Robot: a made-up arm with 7 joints.
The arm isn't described. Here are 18 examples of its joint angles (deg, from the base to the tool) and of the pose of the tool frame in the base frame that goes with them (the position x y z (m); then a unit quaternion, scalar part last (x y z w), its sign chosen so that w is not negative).
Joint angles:
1: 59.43 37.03 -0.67 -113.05 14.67 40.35 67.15
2: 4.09 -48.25 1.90 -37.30 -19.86 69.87 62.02
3: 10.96 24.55 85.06 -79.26 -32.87 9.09 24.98
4: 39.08 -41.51 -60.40 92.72 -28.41 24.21 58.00
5: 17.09 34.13 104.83 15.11 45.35 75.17 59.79
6: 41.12 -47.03 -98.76 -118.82 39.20 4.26 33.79
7: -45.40 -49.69 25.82 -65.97 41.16 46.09 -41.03
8: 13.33 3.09 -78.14 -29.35 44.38 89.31 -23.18
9: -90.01 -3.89 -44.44 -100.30 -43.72 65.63 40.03
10: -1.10 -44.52 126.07 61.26 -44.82 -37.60 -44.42
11: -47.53 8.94 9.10 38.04 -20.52 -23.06 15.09
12: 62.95 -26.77 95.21 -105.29 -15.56 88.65 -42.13
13: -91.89 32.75 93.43 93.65 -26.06 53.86 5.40
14: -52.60 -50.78 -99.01 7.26 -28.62 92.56 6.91
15: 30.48 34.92 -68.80 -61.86 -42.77 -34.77 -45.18
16: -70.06 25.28 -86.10 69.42 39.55 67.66 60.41
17: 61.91 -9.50 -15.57 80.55 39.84 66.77 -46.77
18: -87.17 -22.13 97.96 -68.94 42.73 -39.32 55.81
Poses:
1: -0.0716 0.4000 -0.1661 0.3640 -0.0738 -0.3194 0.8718
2: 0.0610 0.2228 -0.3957 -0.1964 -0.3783 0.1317 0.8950
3: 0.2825 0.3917 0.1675 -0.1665 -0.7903 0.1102 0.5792
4: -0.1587 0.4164 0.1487 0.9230 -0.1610 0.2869 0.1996
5: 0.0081 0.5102 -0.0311 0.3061 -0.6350 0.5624 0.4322
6: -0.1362 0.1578 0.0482 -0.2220 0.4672 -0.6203 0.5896
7: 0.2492 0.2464 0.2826 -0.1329 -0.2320 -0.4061 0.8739
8: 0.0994 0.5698 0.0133 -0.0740 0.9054 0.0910 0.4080
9: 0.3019 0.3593 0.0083 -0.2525 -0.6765 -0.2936 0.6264
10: 0.4455 -0.0148 -0.0769 0.5411 -0.1074 -0.3681 0.7484
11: 0.0277 0.4906 -0.1284 0.4016 0.1583 -0.8826 0.1860
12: 0.3577 0.3189 -0.2201 -0.3102 -0.0925 -0.7225 0.6109
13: 0.0835 0.3554 0.4772 0.7668 0.2915 -0.0508 0.5697
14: -0.0628 0.6440 0.2888 0.1401 0.0035 -0.1509 0.9786
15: -0.2920 0.4115 0.0297 -0.0204 0.0737 0.9302 0.3589
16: -0.2938 0.1378 0.1414 0.3930 0.4909 0.6929 0.3528
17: -0.0578 0.2968 0.2893 0.1792 0.3509 0.8662 0.3075
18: -0.2875 0.2734 0.4221 0.5939 0.4387 -0.6507 0.1773
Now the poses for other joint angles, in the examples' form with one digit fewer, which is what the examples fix.
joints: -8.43 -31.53 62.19 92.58 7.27 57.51 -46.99
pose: -0.035 -0.027 -0.249 -0.771 -0.178 0.593 0.150
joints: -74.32 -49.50 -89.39 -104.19 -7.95 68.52 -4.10
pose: 0.238 0.330 -0.002 -0.095 0.342 -0.611 0.708
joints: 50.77 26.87 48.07 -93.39 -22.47 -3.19 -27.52
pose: 0.187 0.439 -0.154 -0.287 -0.042 0.131 0.948
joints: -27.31 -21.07 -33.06 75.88 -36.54 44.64 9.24
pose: -0.239 0.260 -0.164 0.152 -0.410 0.816 0.378
